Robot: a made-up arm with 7 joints. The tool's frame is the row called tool.
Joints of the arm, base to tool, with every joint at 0 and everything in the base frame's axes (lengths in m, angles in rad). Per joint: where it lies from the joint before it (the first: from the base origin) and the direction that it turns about. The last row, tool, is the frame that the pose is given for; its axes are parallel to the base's.
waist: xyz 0 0.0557 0 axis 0 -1 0
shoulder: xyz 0 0.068 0 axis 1 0 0
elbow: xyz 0 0 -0.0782 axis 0 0 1
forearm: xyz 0 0 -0.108 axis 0 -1 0
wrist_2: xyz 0 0 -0.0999 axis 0 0 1
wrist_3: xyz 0 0 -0.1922 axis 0 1 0
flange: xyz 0 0 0 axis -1 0 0
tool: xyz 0 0 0
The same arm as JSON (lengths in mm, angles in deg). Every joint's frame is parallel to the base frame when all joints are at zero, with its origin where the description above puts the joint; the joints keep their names.
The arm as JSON. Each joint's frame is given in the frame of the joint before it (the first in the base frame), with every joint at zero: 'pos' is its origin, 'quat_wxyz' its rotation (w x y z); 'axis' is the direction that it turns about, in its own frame. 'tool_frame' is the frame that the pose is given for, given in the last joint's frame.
{"length_unit": "mm", "angle_unit": "deg", "joints": [{"joint": "waist", "pos": [0.0, 55.7, 0.0], "quat_wxyz": [1.0, 0.0, 0.0, 0.0], "axis": [0.0, -1.0, 0.0]}, {"joint": "shoulder", "pos": [0.0, 68.0, 0.0], "quat_wxyz": [1.0, 0.0, 0.0, 0.0], "axis": [1.0, 0.0, 0.0]}, {"joint": "elbow", "pos": [0.0, 0.0, -78.2], "quat_wxyz": [1.0, 0.0, 0.0, 0.0], "axis": [0.0, 0.0, 1.0]}, {"joint": "forearm", "pos": [0.0, 0.0, -108.0], "quat_wxyz": [1.0, 0.0, 0.0, 0.0], "axis": [0.0, -1.0, 0.0]}, {"joint": "wrist_2", "pos": [0.0, 0.0, -99.9], "quat_wxyz": [1.0, 0.0, 0.0, 0.0], "axis": [0.0, 0.0, 1.0]}, {"joint": "wrist_3", "pos": [0.0, 0.0, -192.2], "quat_wxyz": [1.0, 0.0, 0.0, 0.0], "axis": [0.0, 1.0, 0.0]}, {"joint": "flange", "pos": [0.0, 0.0, 0.0], "quat_wxyz": [1.0, 0.0, 0.0, 0.0], "axis": [-1.0, 0.0, 0.0]}], "tool_frame": {"pos": [0.0, 0.0, 0.0], "quat_wxyz": [1.0, 0.0, 0.0, 0.0]}}
